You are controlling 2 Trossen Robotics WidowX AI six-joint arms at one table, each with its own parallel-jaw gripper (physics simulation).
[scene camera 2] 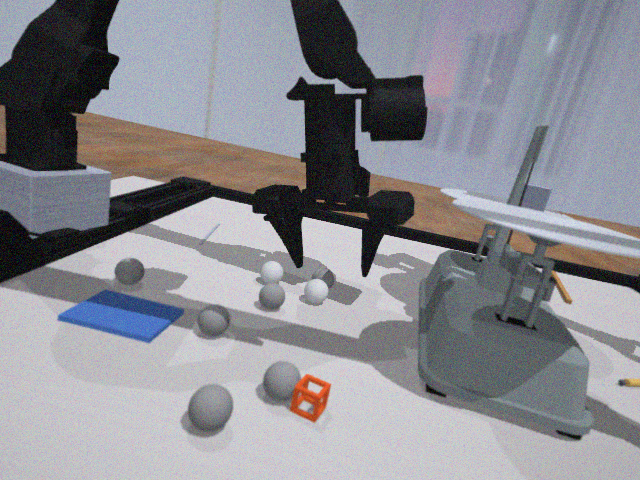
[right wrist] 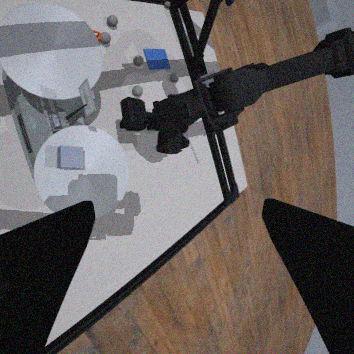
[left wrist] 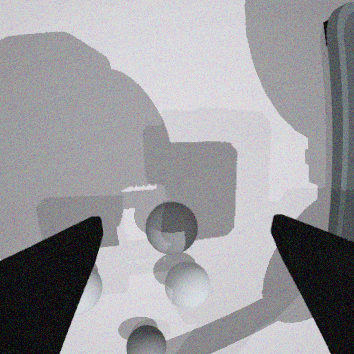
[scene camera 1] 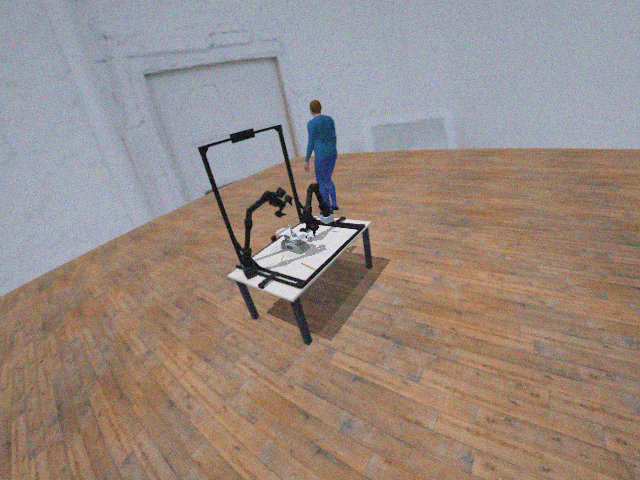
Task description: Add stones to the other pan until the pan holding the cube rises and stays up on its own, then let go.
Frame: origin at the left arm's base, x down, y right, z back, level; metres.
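Seen in the pictures: left gripper, fingertip midpoint: (scene camera 2: 331, 271) (left wrist: 188, 224) (scene camera 1: 310, 237); right gripper, fingertip midpoint: (right wrist: 179, 208) (scene camera 1: 289, 210); left arm's base at its link origin: (scene camera 2: 41, 163) (scene camera 1: 326, 215); right arm's base at its link origin: (scene camera 1: 248, 266).
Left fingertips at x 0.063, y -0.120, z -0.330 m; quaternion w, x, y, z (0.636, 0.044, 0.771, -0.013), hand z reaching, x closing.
Offsets run from my left fingertips to a thing's middle. "*": to the spot under its first point.
A pale blue-grey cube @[dx -0.134, dy -0.062, dz -0.195 m] (right wrist: 72, 157) (scene camera 2: 537, 197) rests on one white pan @[* dx -0.119, dy -0.049, dz -0.127 m] (right wrist: 107, 145) of the grey-green balance @[dx -0.092, dy +0.005, dz -0.183 m] (scene camera 2: 496, 335). The other pan @[dx -0.131, dy +0.099, dz -0.197 m] (right wrist: 45, 75) shows no stones. My left gripper (scene camera 2: 331, 270) (left wrist: 188, 224) is open and empty, fingers down, low above the stones. Between its fingers in the left wrist view, a dark stone @[dx +0.011, dy +0.006, dz +0.007 m] (left wrist: 171, 227) (scene camera 2: 324, 277) lies on the table beside a white stone @[dx +0.011, dy +0.047, dz -0.001 m] (left wrist: 190, 285) (scene camera 2: 315, 291). Another white stone @[dx +0.011, dy +0.037, dz +0.062 m] (scene camera 2: 271, 271) and a grey stone @[dx +0.011, dy +0.098, dz +0.030 m] (scene camera 2: 271, 296) (left wrist: 146, 342) lie close by. My right gripper (right wrist: 179, 208) (scene camera 1: 285, 206) is open and empty, raised above the table.
More grey stones @[dx +0.011, dy +0.152, dz +0.168 m] (scene camera 2: 129, 271) @[dx +0.011, dy +0.182, dz +0.045 m] (scene camera 2: 213, 320) @[dx +0.011, dy +0.279, dz -0.020 m] (scene camera 2: 210, 408) are scattered around a blue slab @[dx +0.022, dy +0.206, dz +0.119 m] (scene camera 2: 121, 315). Another stone @[dx +0.011, dy +0.226, dz -0.045 m] (scene camera 2: 281, 380) touches or nearly touches an orange wire cube @[dx +0.015, dy +0.226, dz -0.069 m] (scene camera 2: 306, 397). A yellow pencil @[* dx +0.019, dy -0.010, dz -0.325 m] (scene camera 2: 629, 382) lies right of the balance. A person (scene camera 1: 323, 136) stands behind the table.
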